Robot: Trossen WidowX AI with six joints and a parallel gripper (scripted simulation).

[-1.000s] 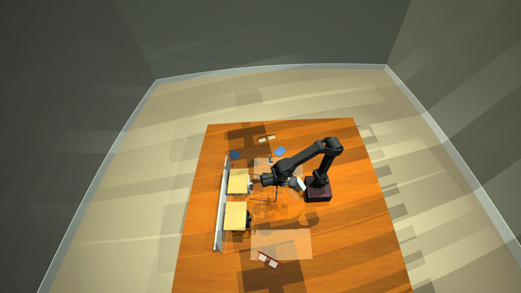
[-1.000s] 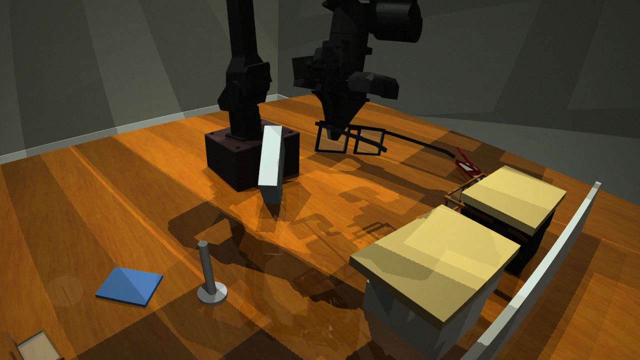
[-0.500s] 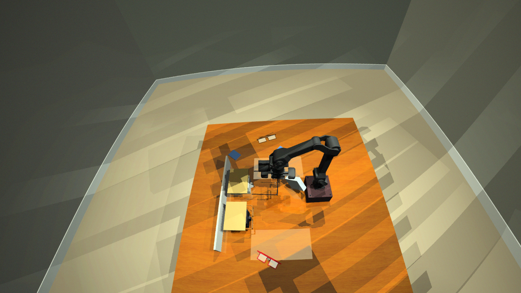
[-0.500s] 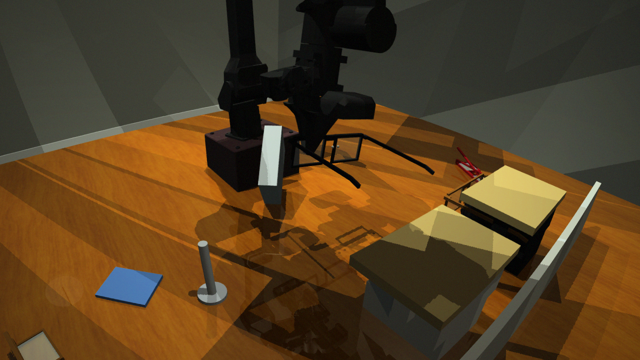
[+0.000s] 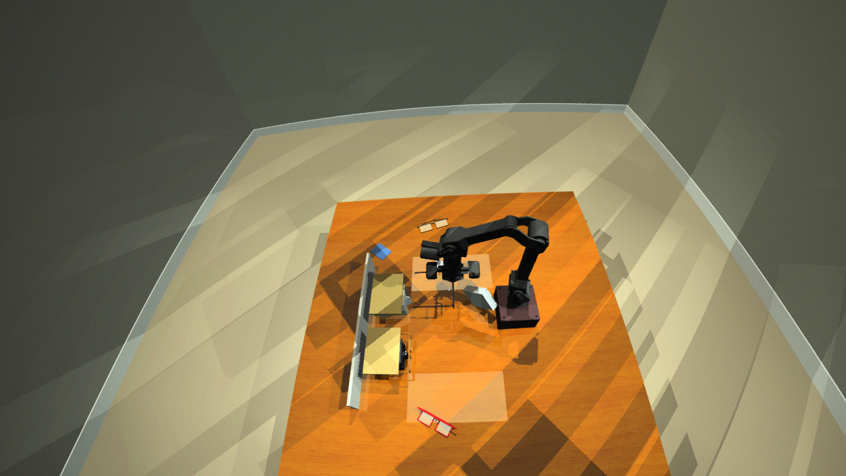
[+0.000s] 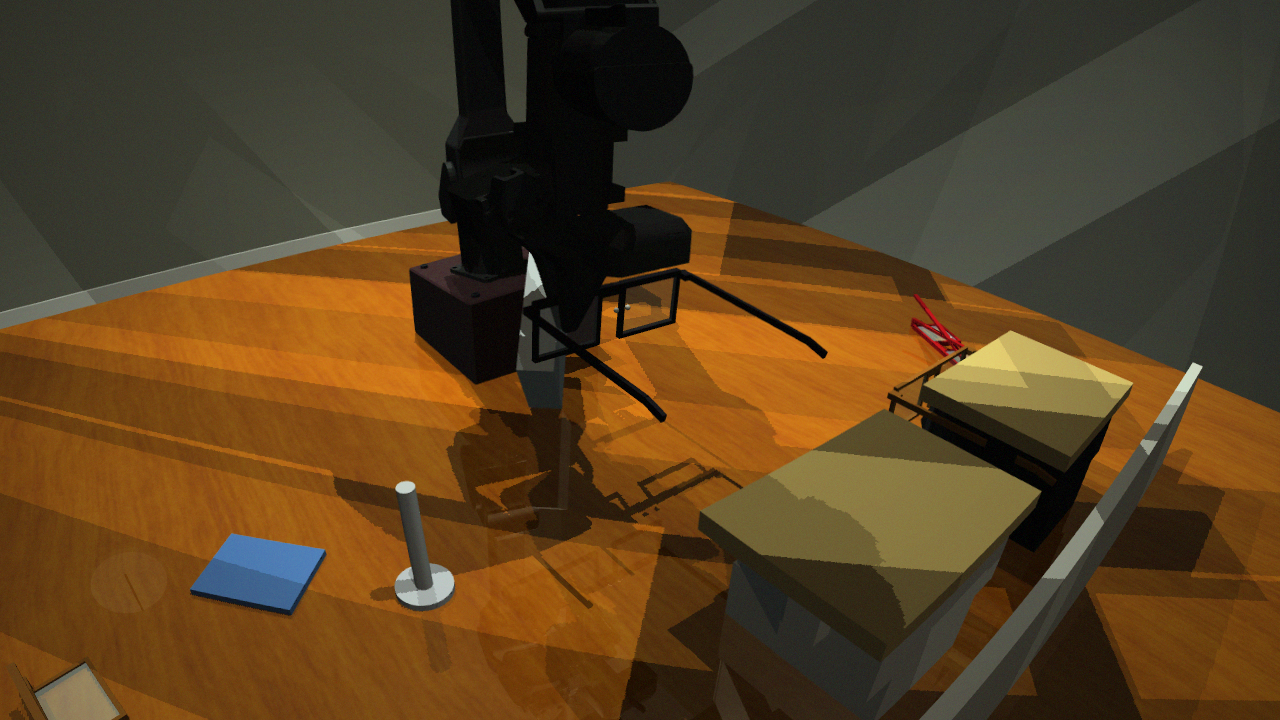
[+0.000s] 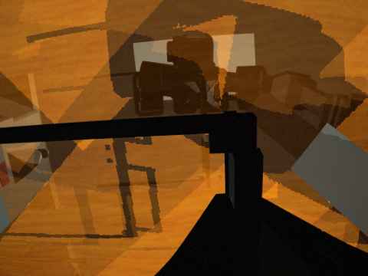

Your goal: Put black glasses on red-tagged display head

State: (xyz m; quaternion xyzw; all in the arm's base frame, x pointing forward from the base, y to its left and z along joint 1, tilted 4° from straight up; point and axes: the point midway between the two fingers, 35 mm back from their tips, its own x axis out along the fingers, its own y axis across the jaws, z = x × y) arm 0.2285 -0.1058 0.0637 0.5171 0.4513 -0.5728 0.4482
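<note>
Now: the pale head 230 mm ahead of my gripper tip and 70 mm below it. From my gripper tip the other things lie so: dark head: 260 mm ahead, 210 mm to the left, 70 mm below; then white block: 90 mm behind, 60 mm to the left, 50 mm below; then grey post: 160 mm to the right, 100 mm below, 30 mm ahead.
</note>
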